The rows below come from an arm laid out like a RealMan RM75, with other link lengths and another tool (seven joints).
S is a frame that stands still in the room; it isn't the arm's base.
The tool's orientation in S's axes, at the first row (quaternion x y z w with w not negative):
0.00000, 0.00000, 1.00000, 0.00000
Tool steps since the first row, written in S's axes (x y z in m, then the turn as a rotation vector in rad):
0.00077, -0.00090, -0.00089, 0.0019, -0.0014, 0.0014
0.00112, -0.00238, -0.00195, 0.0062, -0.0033, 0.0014
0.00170, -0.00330, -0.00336, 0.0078, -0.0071, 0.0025
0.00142, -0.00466, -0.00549, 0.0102, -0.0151, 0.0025
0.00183, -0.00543, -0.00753, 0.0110, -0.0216, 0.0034
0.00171, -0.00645, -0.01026, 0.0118, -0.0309, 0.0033
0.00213, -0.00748, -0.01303, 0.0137, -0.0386, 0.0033
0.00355, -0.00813, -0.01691, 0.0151, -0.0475, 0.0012
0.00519, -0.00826, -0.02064, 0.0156, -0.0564, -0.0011
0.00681, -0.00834, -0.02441, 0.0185, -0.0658, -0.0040
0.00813, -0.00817, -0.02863, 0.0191, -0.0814, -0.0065
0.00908, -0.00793, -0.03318, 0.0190, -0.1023, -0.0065
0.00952, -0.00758, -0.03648, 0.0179, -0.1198, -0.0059
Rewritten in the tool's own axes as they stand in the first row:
-0.00077, 0.00090, -0.00089, -0.0019, 0.0014, 0.0014
-0.00112, 0.00238, -0.00195, -0.0062, 0.0033, 0.0014
-0.00170, 0.00330, -0.00336, -0.0078, 0.0071, 0.0025
-0.00142, 0.00466, -0.00549, -0.0102, 0.0151, 0.0025
-0.00183, 0.00543, -0.00753, -0.0110, 0.0216, 0.0034
-0.00171, 0.00645, -0.01026, -0.0118, 0.0309, 0.0033
-0.00213, 0.00748, -0.01303, -0.0137, 0.0386, 0.0033
-0.00355, 0.00813, -0.01691, -0.0151, 0.0475, 0.0012
-0.00519, 0.00826, -0.02064, -0.0156, 0.0564, -0.0011
-0.00681, 0.00834, -0.02441, -0.0185, 0.0658, -0.0040
-0.00813, 0.00817, -0.02863, -0.0191, 0.0814, -0.0065
-0.00908, 0.00793, -0.03318, -0.0190, 0.1023, -0.0065
-0.00952, 0.00758, -0.03648, -0.0179, 0.1198, -0.0059

